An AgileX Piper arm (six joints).
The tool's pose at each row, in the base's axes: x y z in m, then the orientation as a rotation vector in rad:
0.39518 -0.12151 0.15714 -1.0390 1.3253 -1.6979
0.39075 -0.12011 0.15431 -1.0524 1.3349 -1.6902
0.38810 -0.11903 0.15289 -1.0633 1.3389 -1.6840
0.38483 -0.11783 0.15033 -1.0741 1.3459 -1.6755
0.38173 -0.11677 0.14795 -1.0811 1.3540 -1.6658
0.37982 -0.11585 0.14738 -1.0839 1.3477 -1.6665
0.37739 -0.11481 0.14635 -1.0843 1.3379 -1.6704
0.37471 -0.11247 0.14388 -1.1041 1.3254 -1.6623
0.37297 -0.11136 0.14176 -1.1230 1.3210 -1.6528
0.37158 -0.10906 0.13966 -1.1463 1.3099 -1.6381
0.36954 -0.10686 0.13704 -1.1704 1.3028 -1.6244
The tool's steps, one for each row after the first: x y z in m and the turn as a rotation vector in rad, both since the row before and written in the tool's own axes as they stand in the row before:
0.00009 0.00219 -0.00498 -0.0136 -0.0043 -0.0031
-0.00014 0.00104 -0.00302 -0.0085 -0.0053 -0.0027
-0.00021 0.00213 -0.00376 -0.0109 -0.0051 -0.0011
-0.00014 0.00202 -0.00351 -0.0103 -0.0040 0.0020
-0.00019 0.00034 -0.00216 0.0032 -0.0037 -0.0025
-0.00018 0.00074 -0.00273 0.0072 -0.0027 -0.0032
-0.00152 0.00187 -0.00360 -0.0014 -0.0176 -0.0080
-0.00076 0.00180 -0.00222 -0.0069 -0.0140 -0.0062
-0.00201 0.00155 -0.00228 -0.0052 -0.0218 -0.0064
-0.00186 0.00207 -0.00285 -0.0083 -0.0194 -0.0074

